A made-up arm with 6 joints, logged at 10 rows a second.
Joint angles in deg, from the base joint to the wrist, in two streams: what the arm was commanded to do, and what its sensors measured. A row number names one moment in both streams.
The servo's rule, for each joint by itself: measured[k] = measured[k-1] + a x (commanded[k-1-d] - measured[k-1]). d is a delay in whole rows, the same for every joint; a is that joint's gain. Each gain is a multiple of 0.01, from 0.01 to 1. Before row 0 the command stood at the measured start. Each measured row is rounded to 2 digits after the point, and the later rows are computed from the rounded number. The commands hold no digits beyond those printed.
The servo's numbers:
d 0
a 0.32 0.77 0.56 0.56 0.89 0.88
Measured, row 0:
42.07 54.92 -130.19 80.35 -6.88 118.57
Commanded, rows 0 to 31:
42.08 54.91 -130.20 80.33 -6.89 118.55
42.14 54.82 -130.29 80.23 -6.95 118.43
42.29 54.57 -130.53 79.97 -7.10 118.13
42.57 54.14 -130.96 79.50 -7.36 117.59
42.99 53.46 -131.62 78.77 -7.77 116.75
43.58 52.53 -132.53 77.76 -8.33 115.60
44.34 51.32 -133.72 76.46 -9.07 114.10
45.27 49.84 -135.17 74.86 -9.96 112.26
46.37 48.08 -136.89 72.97 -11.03 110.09
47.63 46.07 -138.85 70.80 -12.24 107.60
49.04 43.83 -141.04 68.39 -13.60 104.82
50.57 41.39 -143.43 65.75 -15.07 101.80
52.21 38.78 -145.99 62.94 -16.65 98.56
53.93 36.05 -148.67 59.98 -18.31 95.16
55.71 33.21 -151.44 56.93 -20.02 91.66
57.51 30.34 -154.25 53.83 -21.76 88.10
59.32 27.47 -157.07 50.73 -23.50 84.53
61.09 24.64 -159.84 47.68 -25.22 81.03
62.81 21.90 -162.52 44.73 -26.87 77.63
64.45 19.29 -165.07 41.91 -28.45 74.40
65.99 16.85 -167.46 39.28 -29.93 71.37
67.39 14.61 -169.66 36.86 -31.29 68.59
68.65 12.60 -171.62 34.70 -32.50 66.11
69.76 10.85 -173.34 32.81 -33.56 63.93
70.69 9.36 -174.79 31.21 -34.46 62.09
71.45 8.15 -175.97 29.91 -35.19 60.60
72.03 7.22 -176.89 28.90 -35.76 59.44
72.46 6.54 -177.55 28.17 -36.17 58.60
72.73 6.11 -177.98 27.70 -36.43 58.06
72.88 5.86 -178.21 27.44 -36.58 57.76
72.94 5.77 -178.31 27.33 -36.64 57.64
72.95 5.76 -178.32 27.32 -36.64 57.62
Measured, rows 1 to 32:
42.07 54.91 -130.20 80.34 -6.89 118.55
42.09 54.84 -130.25 80.28 -6.94 118.44
42.15 54.63 -130.41 80.11 -7.08 118.17
42.28 54.25 -130.72 79.77 -7.33 117.66
42.51 53.64 -131.22 79.21 -7.72 116.86
42.85 52.79 -131.95 78.40 -8.26 115.75
43.33 51.66 -132.94 77.31 -8.98 114.30
43.95 50.26 -134.19 75.94 -9.85 112.50
44.72 48.58 -135.70 74.28 -10.90 110.38
45.65 46.65 -137.46 72.33 -12.09 107.93
46.73 44.48 -139.46 70.12 -13.43 105.19
47.96 42.10 -141.68 67.67 -14.89 102.21
49.32 39.54 -144.09 65.02 -16.46 99.00
50.80 36.85 -146.65 62.20 -18.11 95.62
52.37 34.05 -149.33 59.25 -19.81 92.14
54.01 31.19 -152.09 56.21 -21.55 88.58
55.71 28.33 -154.88 53.14 -23.29 85.02
57.43 25.49 -157.66 50.08 -25.01 81.51
59.15 22.73 -160.38 47.08 -26.67 78.10
60.85 20.08 -163.01 44.18 -28.25 74.84
62.49 17.59 -165.50 41.44 -29.75 71.79
64.06 15.30 -167.83 38.88 -31.12 68.97
65.53 13.22 -169.95 36.54 -32.35 66.45
66.88 11.40 -171.85 34.45 -33.43 64.23
68.10 9.83 -173.50 32.64 -34.35 62.35
69.17 8.54 -174.88 31.11 -35.10 60.81
70.09 7.52 -176.01 29.87 -35.69 59.60
70.85 6.77 -176.87 28.92 -36.12 58.72
71.45 6.26 -177.49 28.24 -36.40 58.14
71.91 5.95 -177.89 27.79 -36.56 57.81
72.24 5.81 -178.13 27.53 -36.63 57.66
72.47 5.77 -178.24 27.41 -36.64 57.62

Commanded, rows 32 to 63:
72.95 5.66 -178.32 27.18 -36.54 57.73
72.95 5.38 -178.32 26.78 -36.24 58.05
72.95 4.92 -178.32 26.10 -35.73 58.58
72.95 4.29 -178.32 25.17 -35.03 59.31
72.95 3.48 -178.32 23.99 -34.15 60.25
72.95 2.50 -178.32 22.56 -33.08 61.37
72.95 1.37 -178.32 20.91 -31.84 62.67
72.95 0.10 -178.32 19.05 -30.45 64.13
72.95 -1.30 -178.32 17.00 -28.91 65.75
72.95 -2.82 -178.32 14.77 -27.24 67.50
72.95 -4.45 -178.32 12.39 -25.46 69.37
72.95 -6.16 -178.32 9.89 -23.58 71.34
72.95 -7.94 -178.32 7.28 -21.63 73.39
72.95 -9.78 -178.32 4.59 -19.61 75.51
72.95 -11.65 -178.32 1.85 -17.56 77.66
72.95 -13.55 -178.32 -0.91 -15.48 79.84
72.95 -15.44 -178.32 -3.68 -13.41 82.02
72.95 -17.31 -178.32 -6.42 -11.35 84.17
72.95 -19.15 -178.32 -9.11 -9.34 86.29
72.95 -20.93 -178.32 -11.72 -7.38 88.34
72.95 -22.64 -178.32 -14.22 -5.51 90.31
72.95 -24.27 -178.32 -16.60 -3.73 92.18
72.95 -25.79 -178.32 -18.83 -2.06 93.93
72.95 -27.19 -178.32 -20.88 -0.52 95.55
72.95 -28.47 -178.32 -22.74 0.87 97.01
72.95 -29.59 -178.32 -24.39 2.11 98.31
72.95 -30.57 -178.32 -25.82 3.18 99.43
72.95 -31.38 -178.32 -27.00 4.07 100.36
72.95 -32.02 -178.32 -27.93 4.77 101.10
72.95 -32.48 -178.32 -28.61 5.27 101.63
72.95 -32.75 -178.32 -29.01 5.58 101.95
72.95 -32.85 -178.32 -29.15 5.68 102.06
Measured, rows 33 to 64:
72.62 5.69 -178.28 27.28 -36.55 57.72
72.73 5.45 -178.30 27.00 -36.27 58.01
72.80 5.04 -178.31 26.50 -35.79 58.51
72.85 4.46 -178.32 25.76 -35.11 59.21
72.88 3.71 -178.32 24.77 -34.26 60.13
72.90 2.78 -178.32 23.53 -33.21 61.22
72.92 1.69 -178.32 22.06 -31.99 62.50
72.93 0.47 -178.32 20.37 -30.62 63.93
72.94 -0.89 -178.32 18.48 -29.10 65.53
72.94 -2.38 -178.32 16.40 -27.44 67.26
72.94 -3.97 -178.32 14.15 -25.68 69.12
72.94 -5.66 -178.32 11.76 -23.81 71.07
72.94 -7.42 -178.32 9.25 -21.87 73.11
72.94 -9.24 -178.32 6.64 -19.86 75.22
72.94 -11.10 -178.32 3.96 -17.81 77.37
72.94 -12.99 -178.32 1.23 -15.74 79.54
72.94 -14.88 -178.32 -1.52 -13.67 81.72
72.94 -16.75 -178.32 -4.26 -11.61 83.88
72.94 -18.60 -178.32 -6.98 -9.59 86.00
72.94 -20.39 -178.32 -9.63 -7.62 88.06
72.94 -22.12 -178.32 -12.20 -5.74 90.04
72.94 -23.78 -178.32 -14.66 -3.95 91.92
72.94 -25.33 -178.32 -17.00 -2.27 93.69
72.94 -26.76 -178.32 -19.17 -0.71 95.33
72.94 -28.08 -178.32 -21.17 0.70 96.81
72.94 -29.24 -178.32 -22.97 1.95 98.13
72.94 -30.26 -178.32 -24.57 3.04 99.27
72.94 -31.12 -178.32 -25.93 3.96 100.23
72.94 -31.81 -178.32 -27.05 4.68 101.00
72.94 -32.33 -178.32 -27.92 5.21 101.55
72.94 -32.65 -178.32 -28.53 5.54 101.90
72.94 -32.80 -178.32 -28.88 5.66 102.04

